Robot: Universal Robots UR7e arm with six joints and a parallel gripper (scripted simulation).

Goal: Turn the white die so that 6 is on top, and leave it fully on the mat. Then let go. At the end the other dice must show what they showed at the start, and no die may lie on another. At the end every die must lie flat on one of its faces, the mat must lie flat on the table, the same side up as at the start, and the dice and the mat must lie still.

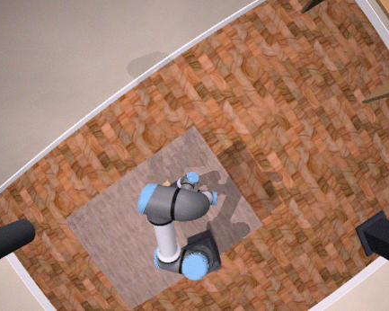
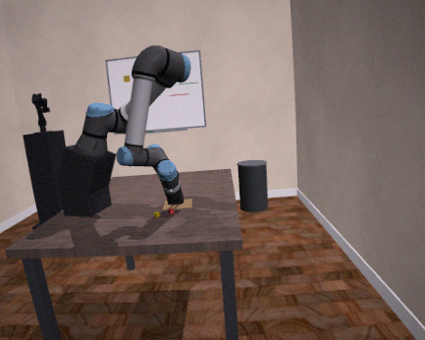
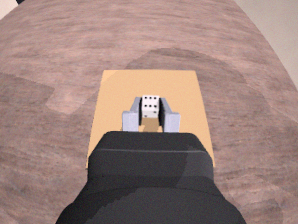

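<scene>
Right now my hand is 1 cm to the right of the white die and 1 cm above it. Also, from my hand: yellow die: 6 cm behind, 15 cm to the right, 2 cm below; then red die: 12 cm to the right, 2 cm below; then tan mat: 1 cm to the left, 2 cm below.
</scene>
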